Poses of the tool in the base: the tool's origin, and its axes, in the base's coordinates. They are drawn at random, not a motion.
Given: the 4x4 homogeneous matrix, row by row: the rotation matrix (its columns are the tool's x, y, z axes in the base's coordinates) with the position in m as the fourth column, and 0 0 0 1 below. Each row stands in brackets.
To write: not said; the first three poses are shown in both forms.
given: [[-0.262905 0.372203 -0.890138 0.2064], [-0.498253 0.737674 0.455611 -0.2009], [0.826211 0.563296 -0.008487 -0.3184], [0 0 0 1]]
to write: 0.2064 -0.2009 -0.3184 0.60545 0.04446 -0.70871 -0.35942
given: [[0.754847 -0.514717 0.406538 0.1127], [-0.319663 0.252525 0.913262 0.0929], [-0.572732 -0.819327 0.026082 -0.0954], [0 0 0 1]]
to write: 0.1127 0.0929 -0.0954 0.71300 -0.60750 0.34336 0.06839
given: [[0.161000 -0.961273 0.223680 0.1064], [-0.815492 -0.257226 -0.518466 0.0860], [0.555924 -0.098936 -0.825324 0.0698], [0 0 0 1]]
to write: 0.1064 0.0860 0.0698 0.14004 0.74892 -0.59311 0.26024
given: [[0.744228 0.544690 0.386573 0.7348], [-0.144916 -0.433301 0.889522 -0.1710], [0.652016 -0.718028 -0.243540 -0.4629], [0 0 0 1]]
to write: 0.7348 -0.1710 -0.4629 0.51657 -0.77799 -0.12846 -0.33374
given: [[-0.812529 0.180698 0.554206 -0.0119], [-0.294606 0.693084 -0.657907 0.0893], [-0.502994 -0.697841 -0.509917 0.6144], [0 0 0 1]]
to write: -0.0119 0.0893 0.6144 0.30440 -0.03280 0.86826 -0.39036
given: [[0.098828 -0.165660 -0.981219 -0.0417], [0.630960 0.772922 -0.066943 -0.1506], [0.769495 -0.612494 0.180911 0.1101], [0 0 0 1]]
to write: -0.0417 -0.1506 0.1101 0.71636 -0.19039 -0.61098 0.27801
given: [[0.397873 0.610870 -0.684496 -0.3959], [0.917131 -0.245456 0.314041 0.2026], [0.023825 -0.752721 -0.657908 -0.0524], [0 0 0 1]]
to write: -0.3959 0.2026 -0.0524 0.35161 -0.75849 -0.50363 0.21776
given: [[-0.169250 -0.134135 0.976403 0.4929], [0.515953 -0.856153 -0.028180 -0.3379], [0.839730 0.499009 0.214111 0.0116], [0 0 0 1]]
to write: 0.4929 -0.3379 0.0116 0.21720 0.60679 0.15731 0.74825
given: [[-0.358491 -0.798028 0.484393 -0.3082], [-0.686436 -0.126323 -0.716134 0.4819], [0.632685 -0.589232 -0.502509 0.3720], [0 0 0 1]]
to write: -0.3082 0.4819 0.3720 0.05630 0.56355 -0.65854 0.49556
